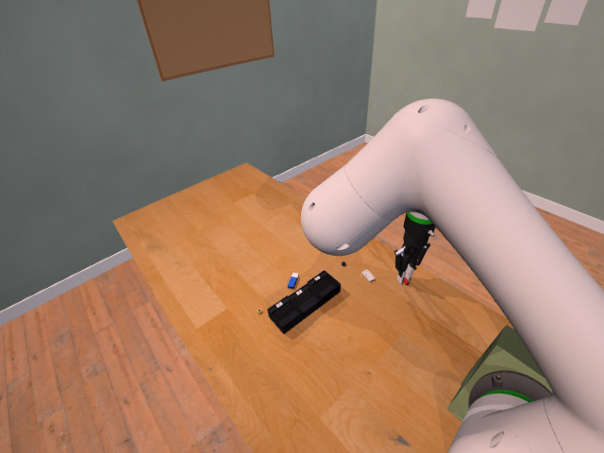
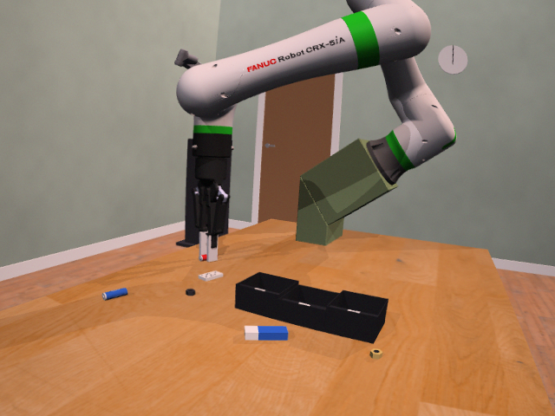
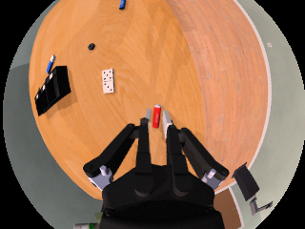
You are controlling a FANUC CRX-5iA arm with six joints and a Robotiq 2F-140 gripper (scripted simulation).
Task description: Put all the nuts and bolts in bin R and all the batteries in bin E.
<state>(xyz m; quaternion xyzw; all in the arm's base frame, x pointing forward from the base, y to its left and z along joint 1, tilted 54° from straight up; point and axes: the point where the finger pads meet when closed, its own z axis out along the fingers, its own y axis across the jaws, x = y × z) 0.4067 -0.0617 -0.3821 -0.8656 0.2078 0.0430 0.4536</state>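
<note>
Right now my hand is 19 cm short of the black three-compartment bin, 32 cm to the right of it and 1 cm above it. The rest, counted from my hand: black nut: 21 cm ahead, 9 cm to the left, 3 cm below; red battery: 3 cm below; white domino-like tile: 11 cm ahead, 7 cm to the left, 3 cm below.
</note>
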